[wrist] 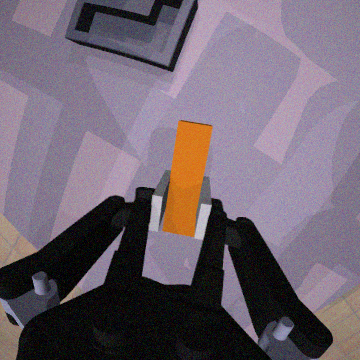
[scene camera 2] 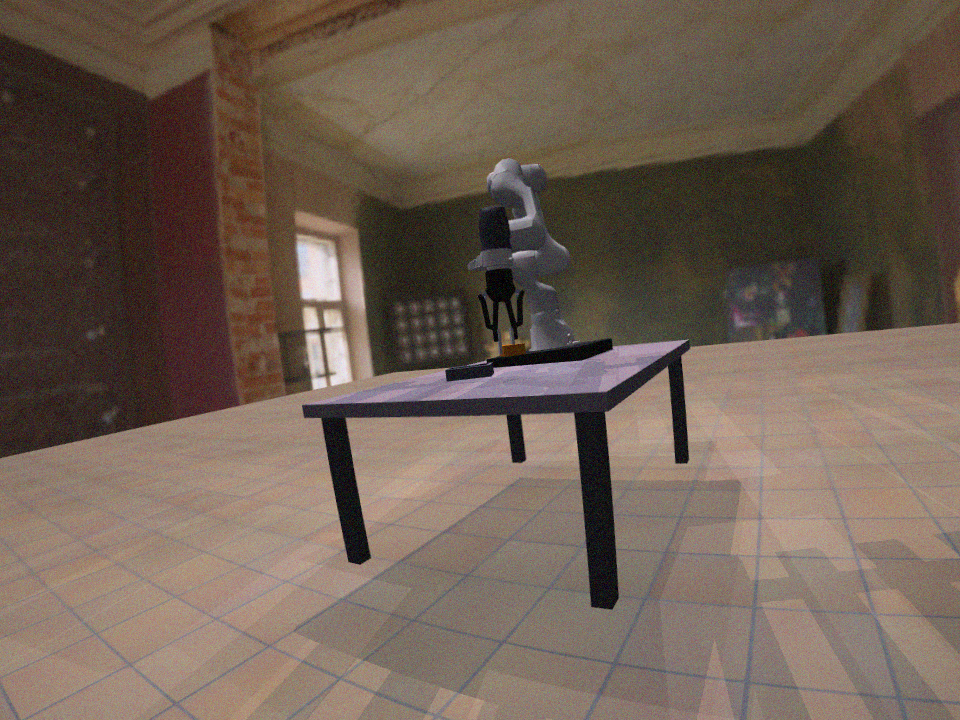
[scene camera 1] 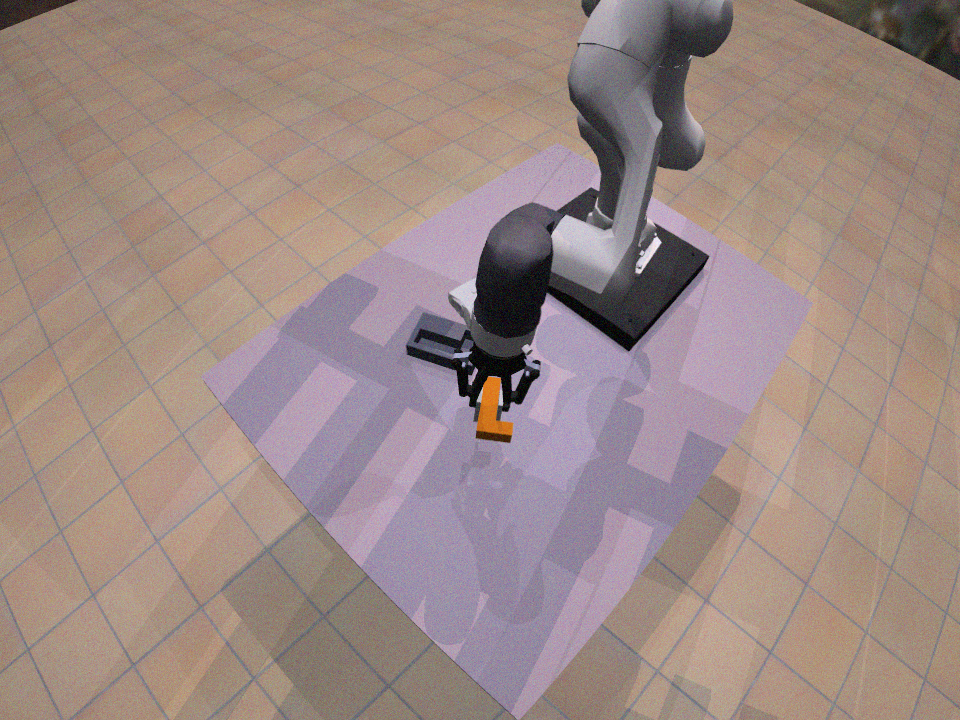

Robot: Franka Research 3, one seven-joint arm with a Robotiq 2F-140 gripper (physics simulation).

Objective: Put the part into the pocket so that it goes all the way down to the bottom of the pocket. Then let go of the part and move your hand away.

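The orange L-shaped part point(scene camera 1: 488, 406) point(scene camera 2: 513, 350) point(wrist: 189, 165) is held above the table, with its long arm pointing toward the pocket block in the wrist view. My gripper point(scene camera 1: 490, 404) point(scene camera 2: 507, 341) point(wrist: 184, 186) is shut on the long arm, one pad on each side. The part's short foot shows in scene camera 1 and is hidden in the wrist view. The dark grey pocket block point(scene camera 1: 431, 357) point(scene camera 2: 469, 372) point(wrist: 125, 46) rests on the table beside the part, apart from it. Its pocket is partly hidden by the arm in scene camera 1 and cut off at the top of the wrist view.
The purple patterned table point(scene camera 1: 325, 496) point(scene camera 2: 465, 405) has its edges in view in both scene cameras. The robot's black base plate point(scene camera 1: 643, 310) point(scene camera 2: 566, 353) lies behind the gripper, with the arm's base on it. Shadows of the arm fall across the table.
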